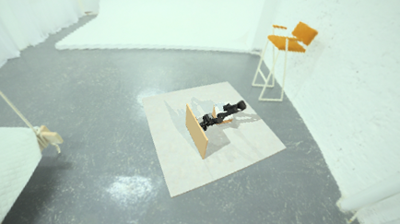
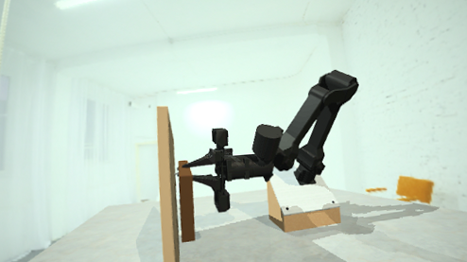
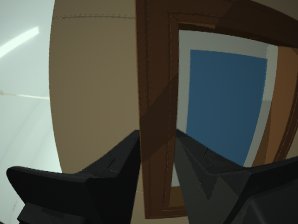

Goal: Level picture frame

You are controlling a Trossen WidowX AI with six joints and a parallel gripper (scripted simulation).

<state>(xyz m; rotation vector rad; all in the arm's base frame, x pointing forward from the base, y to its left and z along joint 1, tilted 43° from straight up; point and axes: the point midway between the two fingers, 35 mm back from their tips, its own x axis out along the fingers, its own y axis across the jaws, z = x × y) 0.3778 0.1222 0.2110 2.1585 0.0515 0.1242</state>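
Right now my gripper tip is 10 mm short of the picture frame, 10 mm to the left of it and 50 mm above it. From my gripper tip the other things lie so: wall board: 20 mm ahead, 10 mm to the left, 70 mm below.
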